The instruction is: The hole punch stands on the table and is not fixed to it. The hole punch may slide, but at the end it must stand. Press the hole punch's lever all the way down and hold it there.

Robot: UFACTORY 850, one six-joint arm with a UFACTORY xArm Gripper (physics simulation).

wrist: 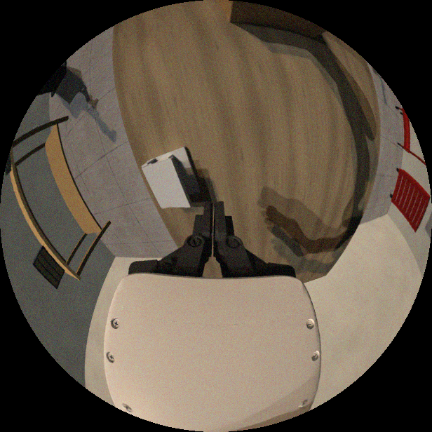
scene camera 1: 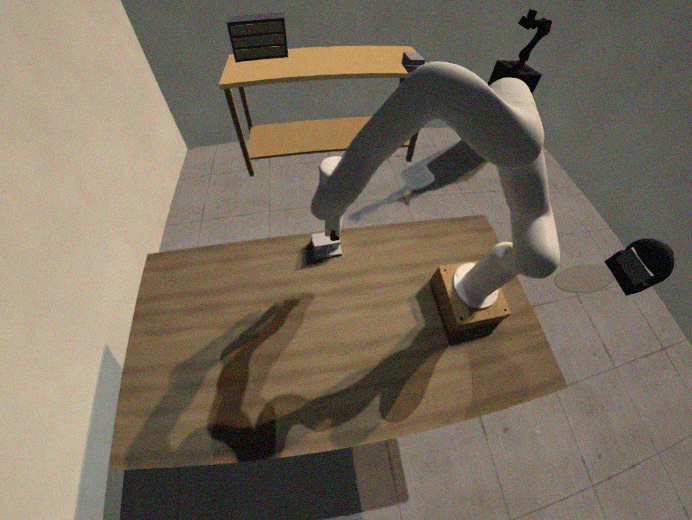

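Looking through the wrist view, I find my gripper [wrist: 212,213], and in that same view there is a hole punch [wrist: 171,178].
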